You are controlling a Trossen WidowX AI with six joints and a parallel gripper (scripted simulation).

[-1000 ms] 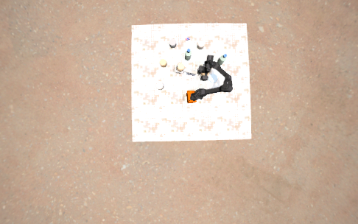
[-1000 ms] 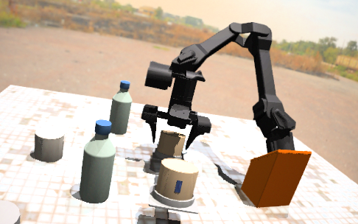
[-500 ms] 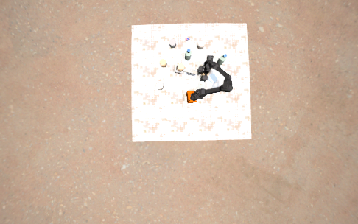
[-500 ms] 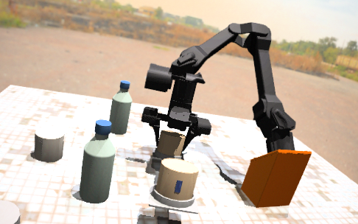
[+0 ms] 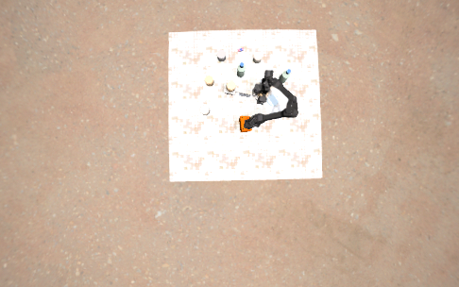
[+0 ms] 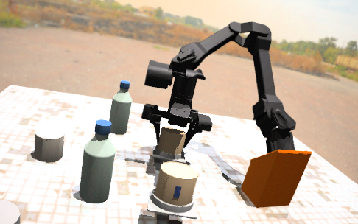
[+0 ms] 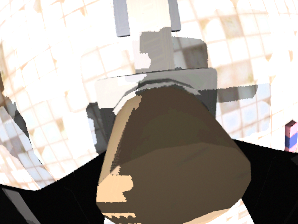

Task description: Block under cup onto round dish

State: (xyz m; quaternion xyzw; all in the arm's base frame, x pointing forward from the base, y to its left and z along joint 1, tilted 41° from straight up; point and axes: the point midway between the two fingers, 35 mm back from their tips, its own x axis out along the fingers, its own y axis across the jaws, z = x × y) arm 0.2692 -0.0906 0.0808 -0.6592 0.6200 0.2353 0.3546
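Right now the balance beam is 20 mm ahead of my gripper tip, 130 mm to the left of it and 20 mm below it.
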